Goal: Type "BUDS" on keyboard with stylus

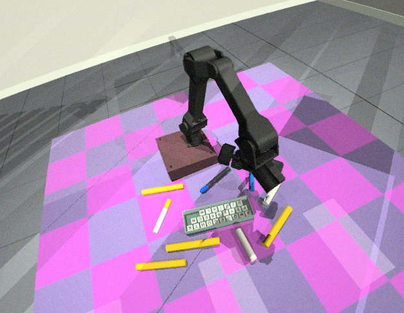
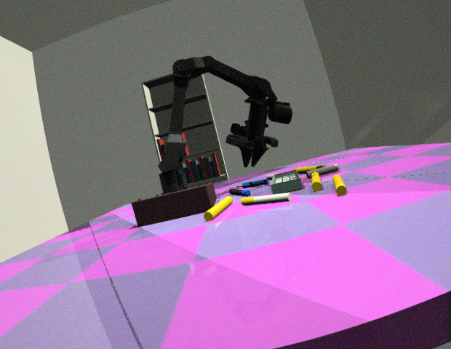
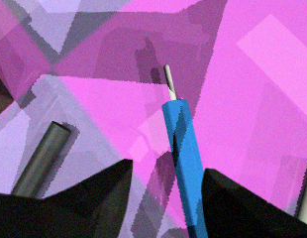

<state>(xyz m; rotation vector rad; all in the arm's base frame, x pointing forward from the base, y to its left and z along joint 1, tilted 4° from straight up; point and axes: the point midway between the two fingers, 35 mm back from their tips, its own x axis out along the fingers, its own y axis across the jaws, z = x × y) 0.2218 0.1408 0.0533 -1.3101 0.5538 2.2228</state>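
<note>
My gripper tip is now 6 cm above the blue stick, 2 cm to the right of it and 2 cm past it. The rest, counted from my gripper tip: blue-tipped stick (14 cm to the right, 6 cm below, 2 cm behind).
</note>
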